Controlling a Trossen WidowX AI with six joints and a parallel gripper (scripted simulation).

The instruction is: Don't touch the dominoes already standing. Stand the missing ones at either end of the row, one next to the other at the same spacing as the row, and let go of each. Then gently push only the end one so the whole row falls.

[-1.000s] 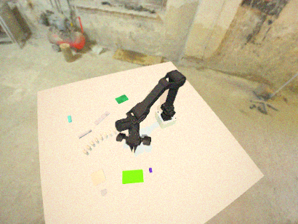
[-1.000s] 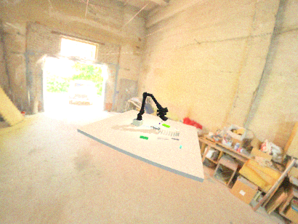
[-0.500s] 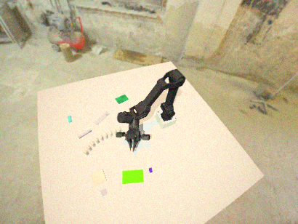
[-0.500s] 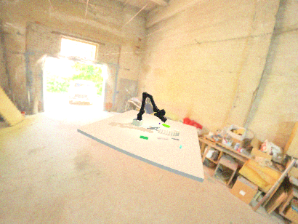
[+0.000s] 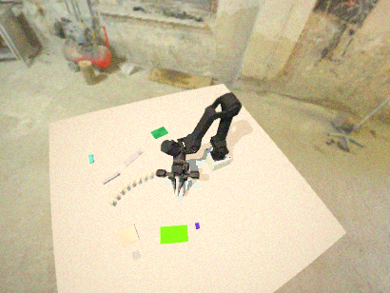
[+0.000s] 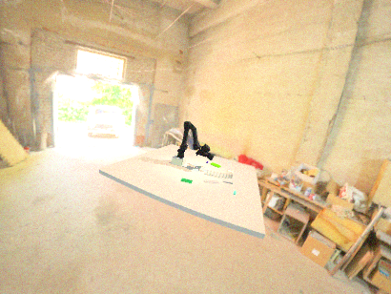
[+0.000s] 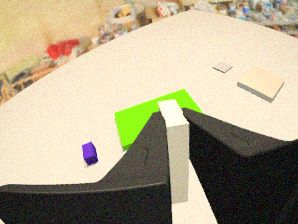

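Now: the bright green slab 13 cm to the left of my gripper tip, 13 cm below it and 4 cm ahead of it. From my gripper tip the other things lie so: beige tile 24 cm ahead, 13 cm below, 8 cm to the left; then small grey square 22 cm ahead, 17 cm to the left, 14 cm below; then small purple cube 13 cm to the left, 13 cm below, 7 cm behind.
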